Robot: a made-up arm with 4 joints.
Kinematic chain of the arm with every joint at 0, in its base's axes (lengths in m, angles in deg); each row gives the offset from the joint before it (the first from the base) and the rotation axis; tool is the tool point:
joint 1: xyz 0 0 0.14 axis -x
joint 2: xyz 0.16 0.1 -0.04 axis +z
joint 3: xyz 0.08 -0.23 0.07 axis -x
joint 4: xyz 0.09 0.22 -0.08 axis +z
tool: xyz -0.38 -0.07 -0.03
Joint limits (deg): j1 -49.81..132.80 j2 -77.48..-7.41 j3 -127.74..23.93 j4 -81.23..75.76
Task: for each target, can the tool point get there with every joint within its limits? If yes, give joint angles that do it. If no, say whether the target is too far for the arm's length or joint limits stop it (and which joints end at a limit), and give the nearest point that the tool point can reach.
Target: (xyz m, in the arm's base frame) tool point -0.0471 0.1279 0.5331
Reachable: yes | joints -2.15 -38.94 -86.37 -32.60
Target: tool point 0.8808 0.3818 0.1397
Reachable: no: joint limits stop it (at a limit: joint 4) | nearest point 0.5019 0.2480 0.1398 | short by 0.402 m
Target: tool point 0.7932 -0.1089 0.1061
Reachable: no: joint limits stop it (at a limit: joint 1, joint 2, joint 4) | nearest point 0.5227 -0.1153 0.0606 | short by 0.274 m
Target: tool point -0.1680 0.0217 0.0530
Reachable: yes | joints 10.25 -71.92 -0.95 46.33
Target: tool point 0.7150 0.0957 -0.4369
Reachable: no: joint limits stop it (at a limit: joint 1, joint 4) | nearest point 0.4336 0.0681 -0.2329 | short by 0.349 m
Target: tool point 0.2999 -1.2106 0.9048
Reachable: no: too far | nearest point 0.1379 -0.5829 0.5082 | short by 0.760 m
